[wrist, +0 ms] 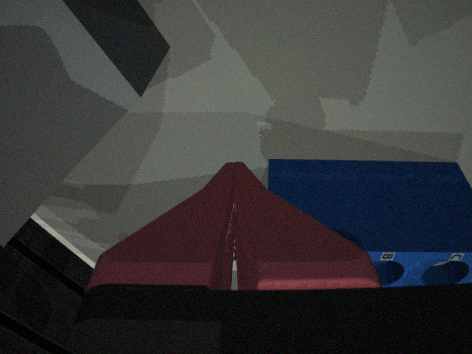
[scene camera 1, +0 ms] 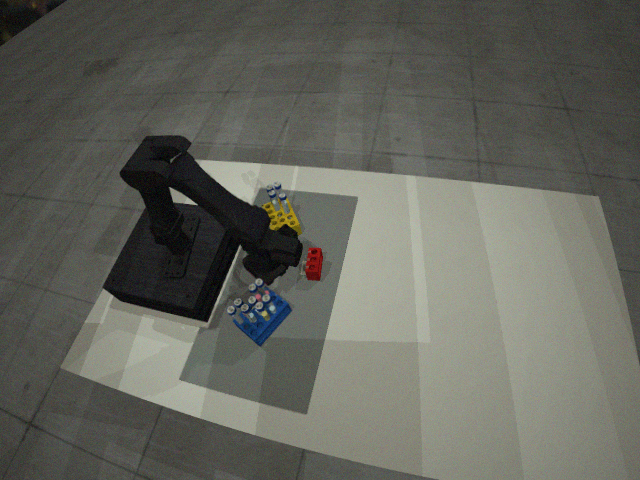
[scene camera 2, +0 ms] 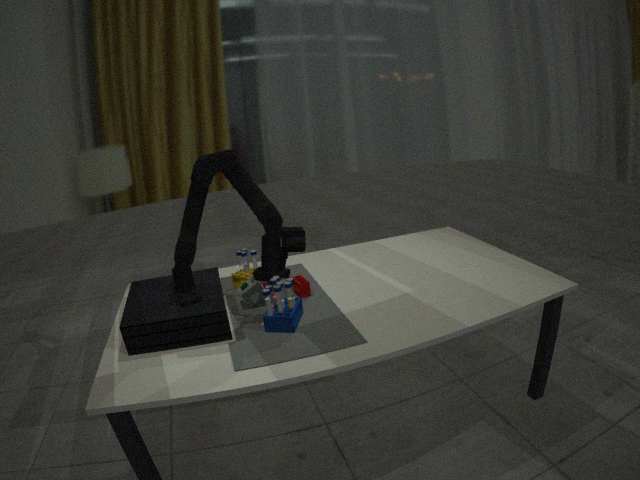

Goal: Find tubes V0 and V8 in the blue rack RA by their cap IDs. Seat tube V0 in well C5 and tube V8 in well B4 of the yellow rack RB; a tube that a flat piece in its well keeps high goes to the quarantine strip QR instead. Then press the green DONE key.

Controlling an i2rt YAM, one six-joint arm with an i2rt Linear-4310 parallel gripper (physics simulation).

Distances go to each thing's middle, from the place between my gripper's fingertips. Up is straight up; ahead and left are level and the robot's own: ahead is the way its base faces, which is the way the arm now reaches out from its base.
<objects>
Right now my hand is 8 cm to the right of the grey box with green button (wrist: 76, 76), 2 cm past it and 1 cm below it.
</objects>
